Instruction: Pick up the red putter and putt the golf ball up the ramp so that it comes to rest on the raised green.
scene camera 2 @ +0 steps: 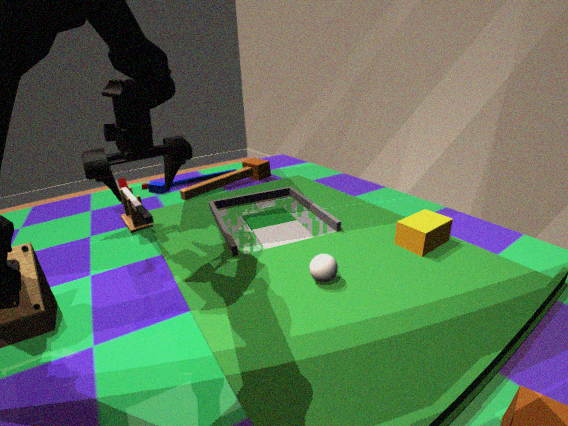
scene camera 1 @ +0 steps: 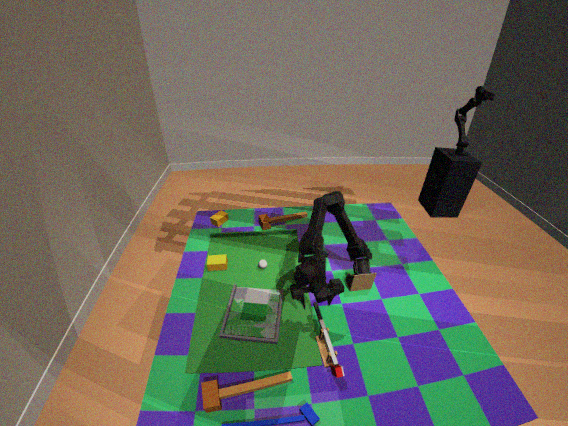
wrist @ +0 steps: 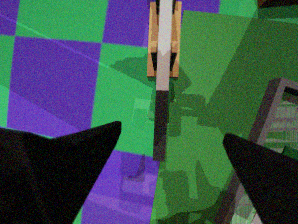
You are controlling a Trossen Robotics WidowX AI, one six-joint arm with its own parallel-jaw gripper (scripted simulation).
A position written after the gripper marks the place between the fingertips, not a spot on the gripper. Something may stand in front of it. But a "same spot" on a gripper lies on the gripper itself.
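Labels:
The gripper: visible in scene camera 2, in scene camera 1 (316, 306), in the wrist view. On the gripper, (wrist: 50, 173) and (scene camera 2: 110, 169): same spot.

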